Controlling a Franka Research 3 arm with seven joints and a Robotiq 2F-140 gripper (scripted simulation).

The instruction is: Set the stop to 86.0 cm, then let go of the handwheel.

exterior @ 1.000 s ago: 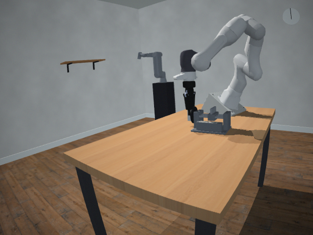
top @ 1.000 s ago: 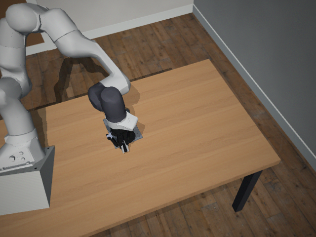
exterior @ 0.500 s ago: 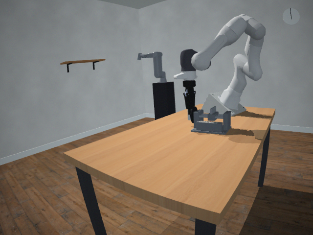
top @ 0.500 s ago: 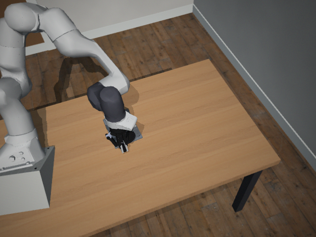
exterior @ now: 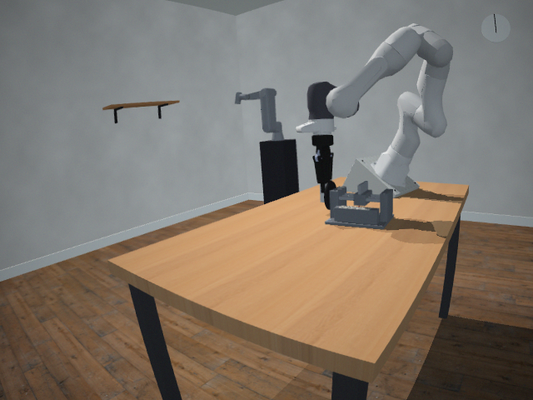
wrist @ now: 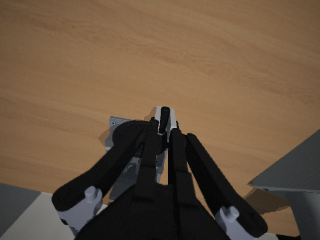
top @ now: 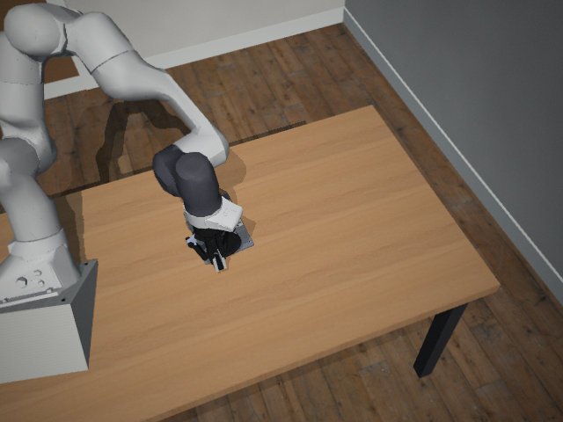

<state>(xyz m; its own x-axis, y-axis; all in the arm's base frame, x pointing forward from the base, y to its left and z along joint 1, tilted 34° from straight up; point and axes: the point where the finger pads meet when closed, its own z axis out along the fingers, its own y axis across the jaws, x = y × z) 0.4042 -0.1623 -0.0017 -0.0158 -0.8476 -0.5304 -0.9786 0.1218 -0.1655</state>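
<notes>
My gripper is now 10 mm short of the black handwheel, 20 mm to the right of it and 10 mm above it. Round my hand: sliding stop block: 50 mm ahead, 150 mm to the left, 10 mm above.
</notes>
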